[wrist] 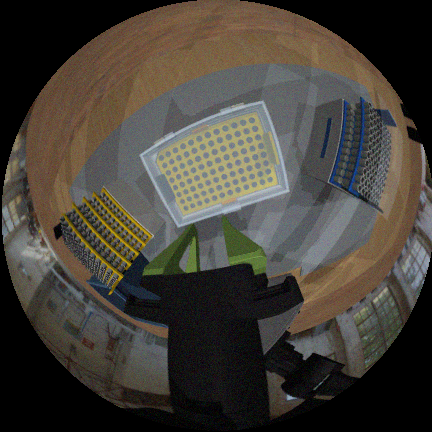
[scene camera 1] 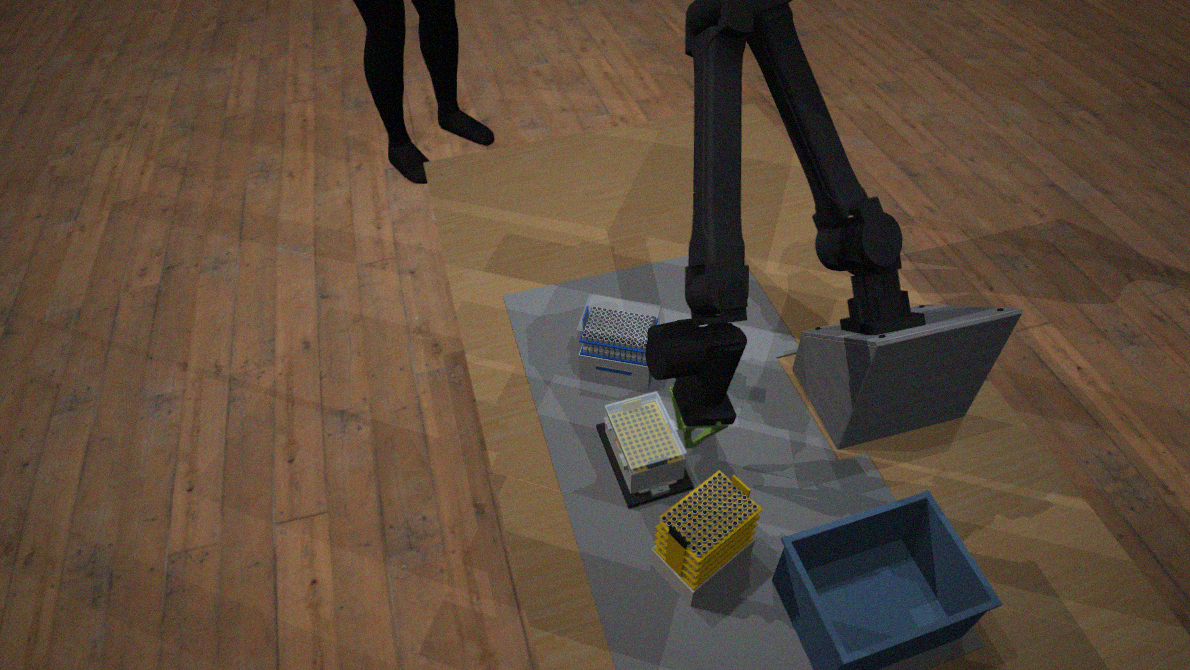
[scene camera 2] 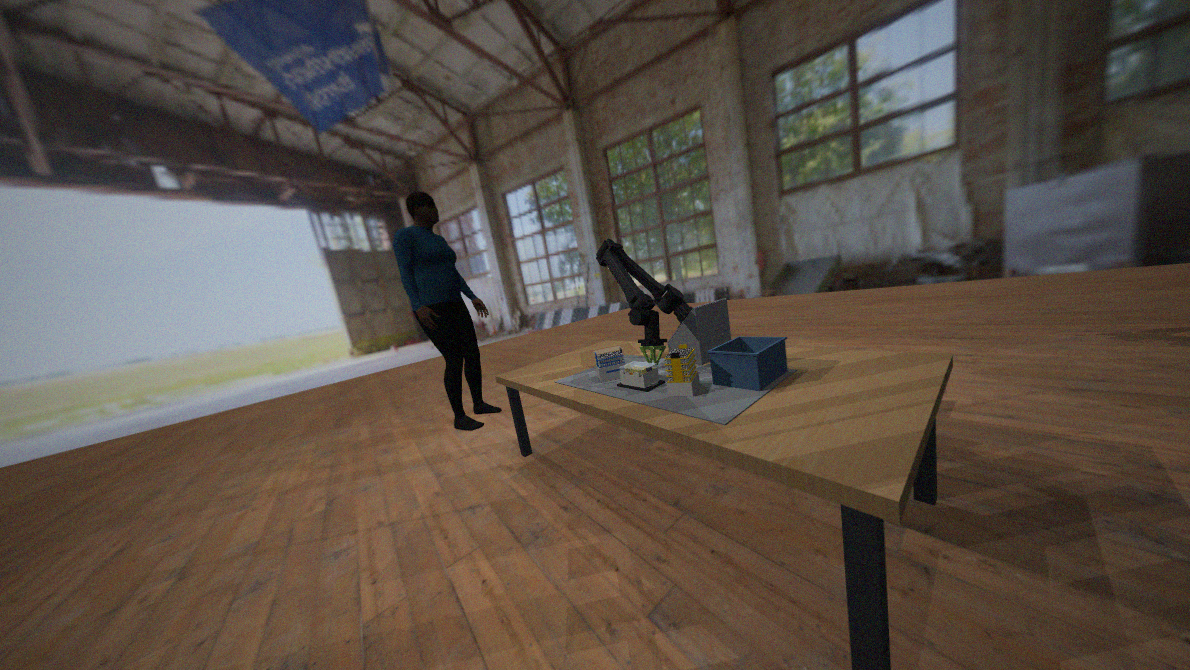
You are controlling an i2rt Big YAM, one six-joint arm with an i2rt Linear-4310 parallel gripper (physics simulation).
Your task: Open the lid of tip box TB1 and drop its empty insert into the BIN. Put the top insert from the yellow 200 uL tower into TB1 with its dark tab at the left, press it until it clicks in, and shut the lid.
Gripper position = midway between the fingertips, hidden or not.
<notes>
In view: my gripper (scene camera 1: 686,438), a tip box TB1 (wrist: 232,158) and a blue bin (scene camera 1: 897,579).
My gripper also shows in the wrist view (wrist: 208,223). The blue bin shows as well in the wrist view (wrist: 129,284).
</notes>
